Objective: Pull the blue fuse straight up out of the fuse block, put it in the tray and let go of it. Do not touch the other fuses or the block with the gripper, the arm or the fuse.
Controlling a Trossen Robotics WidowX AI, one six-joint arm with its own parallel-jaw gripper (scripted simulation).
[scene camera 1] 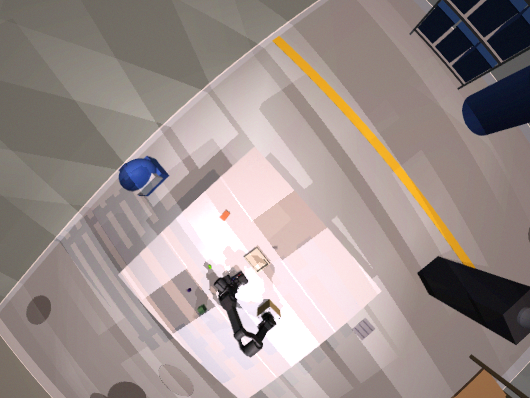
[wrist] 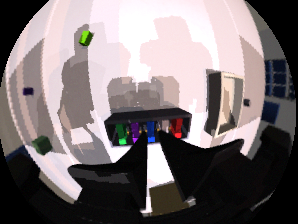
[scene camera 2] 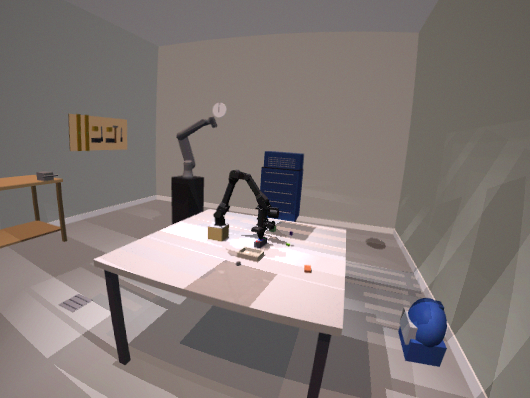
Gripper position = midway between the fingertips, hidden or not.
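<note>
There is a tan tray point(wrist: 226, 89) that I can see, and I see my gripper point(wrist: 152, 134) as well.
</note>
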